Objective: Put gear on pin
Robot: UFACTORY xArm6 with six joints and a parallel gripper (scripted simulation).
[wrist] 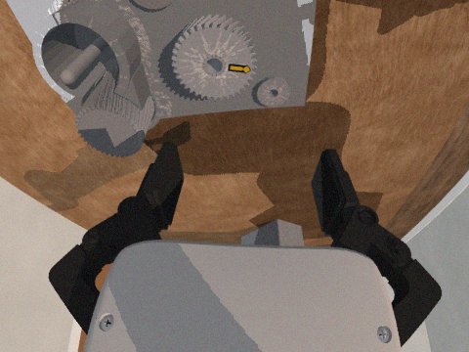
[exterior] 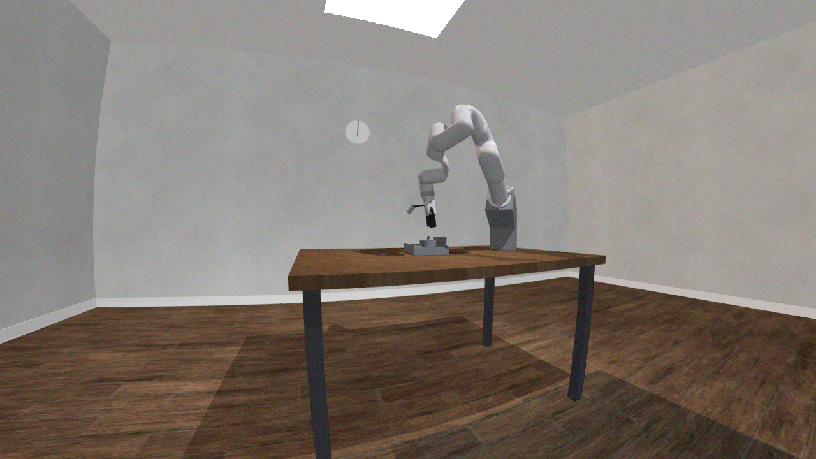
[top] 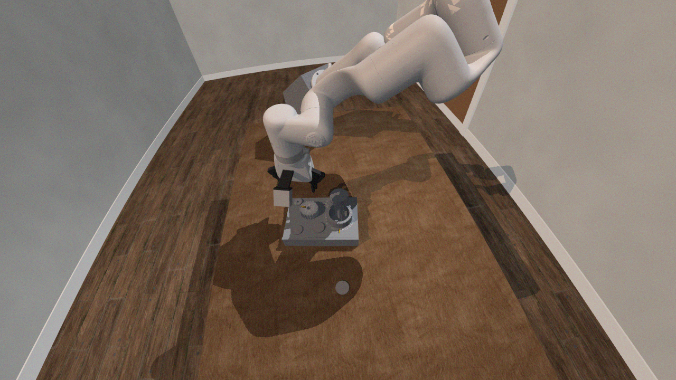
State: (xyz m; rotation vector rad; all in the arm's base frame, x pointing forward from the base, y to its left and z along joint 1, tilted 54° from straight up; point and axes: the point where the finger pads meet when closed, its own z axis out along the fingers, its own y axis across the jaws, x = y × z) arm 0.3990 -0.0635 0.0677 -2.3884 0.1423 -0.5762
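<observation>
The grey gear is 20 mm ahead of my hand, 30 mm to the left of it and 90 mm below it.
</observation>
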